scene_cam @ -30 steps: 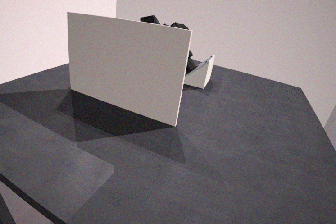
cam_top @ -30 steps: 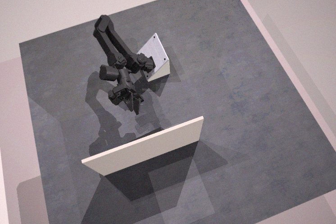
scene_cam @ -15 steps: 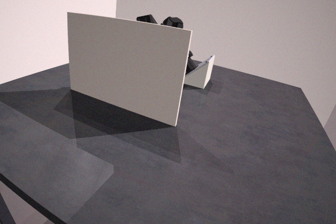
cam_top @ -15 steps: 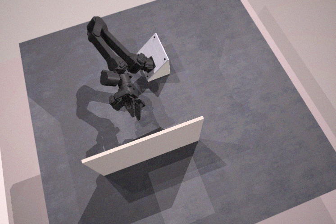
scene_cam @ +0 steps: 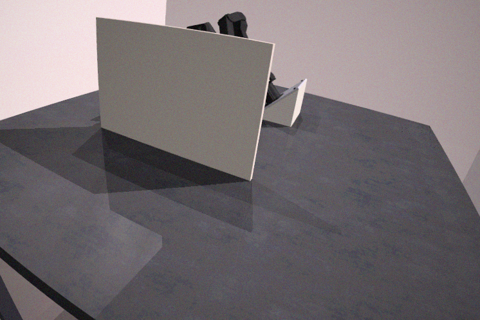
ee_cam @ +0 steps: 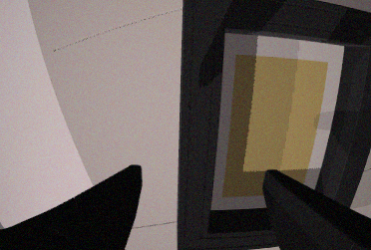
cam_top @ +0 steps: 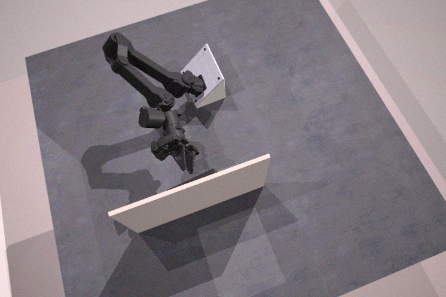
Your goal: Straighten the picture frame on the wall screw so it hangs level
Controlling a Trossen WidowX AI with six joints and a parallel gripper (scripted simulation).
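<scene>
Right now the picture frame is 50 mm ahead of my gripper tip, 10 mm to the left of it and 50 mm below it. The rest, counted from my gripper tip: wall panel 60 mm ahead, 60 mm below.
</scene>
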